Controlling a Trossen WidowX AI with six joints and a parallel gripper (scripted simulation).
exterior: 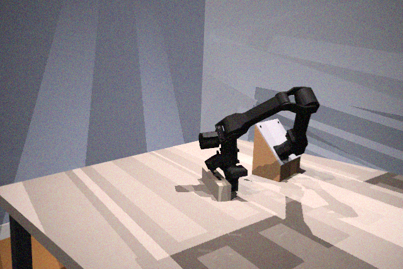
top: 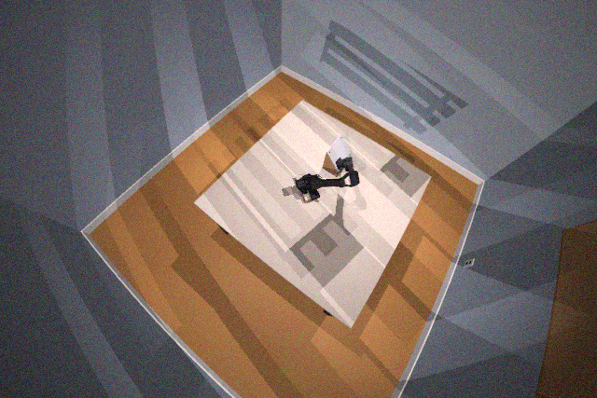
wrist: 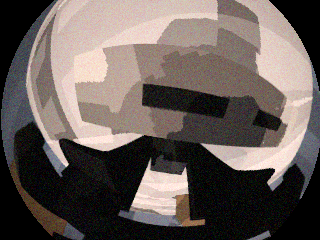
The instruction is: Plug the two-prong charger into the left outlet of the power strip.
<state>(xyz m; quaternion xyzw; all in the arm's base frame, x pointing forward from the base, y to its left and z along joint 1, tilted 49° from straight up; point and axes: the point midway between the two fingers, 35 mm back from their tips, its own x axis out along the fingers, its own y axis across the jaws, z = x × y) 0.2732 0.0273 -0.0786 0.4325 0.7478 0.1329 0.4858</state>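
Now: gripper tip 2 cm short of the charger, 1 cm to the left of it and 1 cm below it.
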